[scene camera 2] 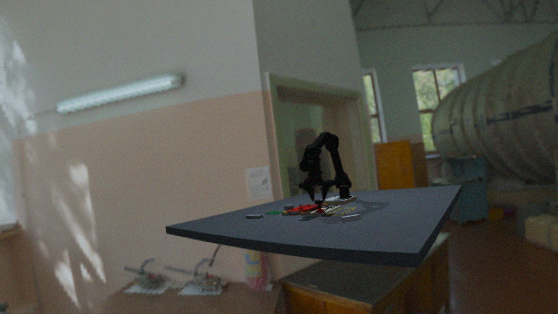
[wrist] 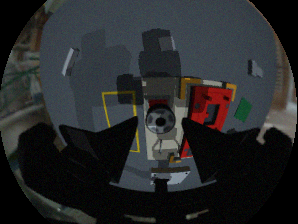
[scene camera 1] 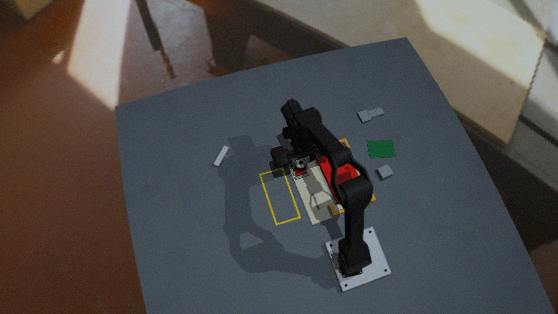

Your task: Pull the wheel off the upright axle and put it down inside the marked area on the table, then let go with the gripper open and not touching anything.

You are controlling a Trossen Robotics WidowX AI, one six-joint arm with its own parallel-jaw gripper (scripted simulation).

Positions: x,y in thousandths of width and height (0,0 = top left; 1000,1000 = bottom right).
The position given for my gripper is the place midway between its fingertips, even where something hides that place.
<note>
My gripper (scene camera 1: 539,521) is open and holds nothing. I also see a red block (wrist: 700,475) and a wheel (wrist: 532,498).
My gripper also shows in the wrist view (wrist: 539,538).
</note>
